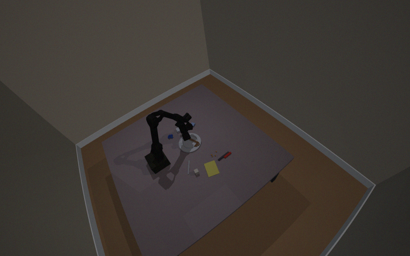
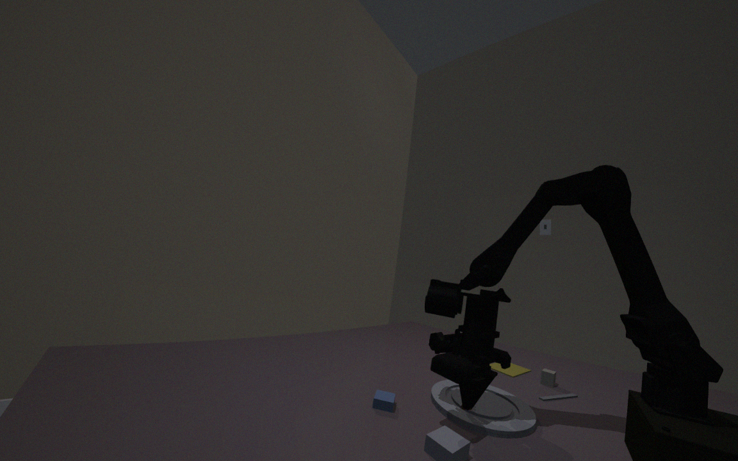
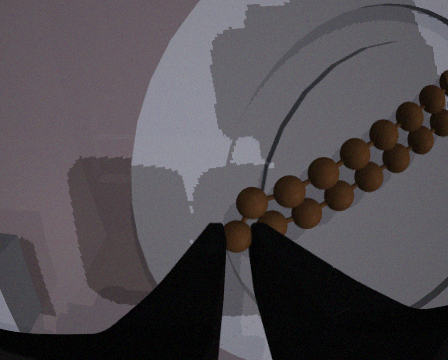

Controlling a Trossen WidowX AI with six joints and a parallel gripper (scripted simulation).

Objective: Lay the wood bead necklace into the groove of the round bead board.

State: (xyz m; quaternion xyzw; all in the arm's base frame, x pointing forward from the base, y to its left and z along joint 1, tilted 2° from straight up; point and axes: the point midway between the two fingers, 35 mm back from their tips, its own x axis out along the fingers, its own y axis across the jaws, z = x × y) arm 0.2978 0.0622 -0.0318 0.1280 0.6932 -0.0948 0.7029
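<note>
My gripper tip is 1 cm past the round bead board, 7 cm to the left of it and 1 cm above it. The rest, counted from my gripper tip: grey block 12 cm to the left, 1 cm below; then blue block 13 cm ahead, 7 cm to the left, 1 cm below; then thin stick 17 cm behind, 25 cm to the right, 2 cm below.
</note>
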